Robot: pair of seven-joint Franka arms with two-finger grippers.
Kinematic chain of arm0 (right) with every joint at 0, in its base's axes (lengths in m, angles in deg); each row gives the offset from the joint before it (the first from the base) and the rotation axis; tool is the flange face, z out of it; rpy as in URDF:
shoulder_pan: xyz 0 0 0.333 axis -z
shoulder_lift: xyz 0 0 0 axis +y
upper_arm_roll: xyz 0 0 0.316 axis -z
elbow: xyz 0.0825 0 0 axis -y
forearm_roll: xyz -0.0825 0 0.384 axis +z
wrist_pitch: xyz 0 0 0 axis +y
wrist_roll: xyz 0.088 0 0 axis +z
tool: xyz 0 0 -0.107 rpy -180 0 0
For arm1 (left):
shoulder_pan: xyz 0 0 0.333 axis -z
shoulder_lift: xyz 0 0 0 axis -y
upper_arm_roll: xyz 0 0 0.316 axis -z
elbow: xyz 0.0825 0 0 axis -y
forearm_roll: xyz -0.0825 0 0.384 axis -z
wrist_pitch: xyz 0 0 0 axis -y
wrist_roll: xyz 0.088 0 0 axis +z
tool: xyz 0 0 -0.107 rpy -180 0 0
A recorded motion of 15 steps. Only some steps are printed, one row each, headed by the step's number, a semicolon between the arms.
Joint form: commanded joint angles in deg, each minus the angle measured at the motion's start. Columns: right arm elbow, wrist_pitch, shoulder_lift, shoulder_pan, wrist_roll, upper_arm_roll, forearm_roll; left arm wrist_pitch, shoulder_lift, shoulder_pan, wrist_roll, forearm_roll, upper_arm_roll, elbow.
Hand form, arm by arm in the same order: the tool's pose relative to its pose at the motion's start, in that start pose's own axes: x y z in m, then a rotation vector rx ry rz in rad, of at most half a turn. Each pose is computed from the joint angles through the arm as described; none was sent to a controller.
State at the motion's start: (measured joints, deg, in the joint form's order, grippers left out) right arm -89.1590 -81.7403 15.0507 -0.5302 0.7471 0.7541 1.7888; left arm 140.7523 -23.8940 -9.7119 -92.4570 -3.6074 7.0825 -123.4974
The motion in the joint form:
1: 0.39 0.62 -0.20 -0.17 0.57 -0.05 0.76; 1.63 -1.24 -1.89 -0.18 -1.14 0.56 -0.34
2: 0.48 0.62 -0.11 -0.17 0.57 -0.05 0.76; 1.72 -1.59 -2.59 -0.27 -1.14 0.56 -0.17
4: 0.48 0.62 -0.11 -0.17 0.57 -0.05 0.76; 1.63 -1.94 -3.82 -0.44 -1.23 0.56 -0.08
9: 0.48 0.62 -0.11 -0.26 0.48 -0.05 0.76; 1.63 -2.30 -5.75 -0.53 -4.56 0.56 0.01
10: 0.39 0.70 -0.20 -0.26 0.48 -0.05 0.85; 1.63 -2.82 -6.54 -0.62 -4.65 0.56 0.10
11: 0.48 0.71 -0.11 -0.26 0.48 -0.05 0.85; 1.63 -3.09 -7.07 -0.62 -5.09 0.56 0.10
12: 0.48 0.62 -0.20 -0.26 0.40 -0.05 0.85; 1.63 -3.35 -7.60 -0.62 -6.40 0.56 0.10
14: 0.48 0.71 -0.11 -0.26 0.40 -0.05 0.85; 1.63 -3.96 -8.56 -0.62 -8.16 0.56 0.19
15: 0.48 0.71 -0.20 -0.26 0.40 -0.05 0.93; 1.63 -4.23 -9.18 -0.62 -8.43 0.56 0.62
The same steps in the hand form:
1: -0.0026 -0.0040 -0.0038 0.0119 -0.0004 -0.0159; -0.0120 0.0019 0.0116 0.0022 -0.0017 -0.0044
2: -0.0021 -0.0040 -0.0038 0.0118 -0.0004 -0.0159; -0.0188 0.0020 0.0136 0.0011 0.0007 -0.0151
4: -0.0021 -0.0040 -0.0038 0.0118 -0.0004 -0.0159; -0.0305 0.0037 0.0165 -0.0045 0.0036 -0.0322
9: -0.0021 -0.0049 -0.0037 0.0112 -0.0005 -0.0158; -0.0486 0.0065 0.0194 -0.0110 -0.0263 -0.0179
10: -0.0027 -0.0051 -0.0037 0.0128 -0.0019 -0.0161; -0.0558 0.0081 0.0239 -0.0182 -0.0231 -0.0286
11: -0.0022 -0.0051 -0.0036 0.0128 -0.0021 -0.0160; -0.0606 0.0096 0.0265 -0.0230 -0.0252 -0.0316
12: -0.0026 -0.0051 -0.0045 0.0128 0.0011 -0.0147; -0.0653 0.0110 0.0291 -0.0285 -0.0363 -0.0223
14: -0.0022 -0.0051 -0.0036 0.0128 -0.0021 -0.0147; -0.0739 0.0134 0.0345 -0.0387 -0.0493 -0.0140
15: -0.0028 -0.0053 -0.0044 0.0142 -0.0005 -0.0149; -0.0803 0.0125 0.0344 -0.0362 -0.0507 -0.0214

